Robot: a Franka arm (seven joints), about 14 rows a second.
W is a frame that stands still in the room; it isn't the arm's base.
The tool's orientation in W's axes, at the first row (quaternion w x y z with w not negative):
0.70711, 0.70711, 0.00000, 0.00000
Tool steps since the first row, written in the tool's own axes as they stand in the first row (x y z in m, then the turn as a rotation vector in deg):
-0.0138, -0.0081, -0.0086, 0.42, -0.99, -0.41
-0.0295, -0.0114, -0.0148, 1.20, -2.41, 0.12
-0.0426, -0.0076, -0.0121, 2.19, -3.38, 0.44
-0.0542, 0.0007, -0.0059, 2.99, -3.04, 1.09
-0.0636, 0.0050, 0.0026, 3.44, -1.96, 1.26
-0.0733, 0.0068, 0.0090, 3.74, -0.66, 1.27
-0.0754, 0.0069, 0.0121, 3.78, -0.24, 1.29
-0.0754, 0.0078, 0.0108, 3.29, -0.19, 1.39
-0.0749, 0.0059, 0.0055, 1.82, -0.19, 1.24
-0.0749, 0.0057, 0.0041, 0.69, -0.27, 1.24
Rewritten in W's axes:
-0.0138, 0.0086, -0.0081, 0.42, 0.41, -0.99
-0.0295, 0.0148, -0.0114, 1.20, -0.12, -2.41
-0.0426, 0.0121, -0.0076, 2.19, -0.44, -3.38
-0.0542, 0.0059, 0.0007, 2.99, -1.09, -3.04
-0.0636, -0.0026, 0.0050, 3.44, -1.26, -1.96
-0.0733, -0.0090, 0.0068, 3.74, -1.27, -0.66
-0.0754, -0.0121, 0.0069, 3.78, -1.29, -0.24
-0.0754, -0.0108, 0.0078, 3.29, -1.39, -0.19
-0.0749, -0.0055, 0.0059, 1.82, -1.24, -0.19
-0.0749, -0.0041, 0.0057, 0.69, -1.24, -0.27

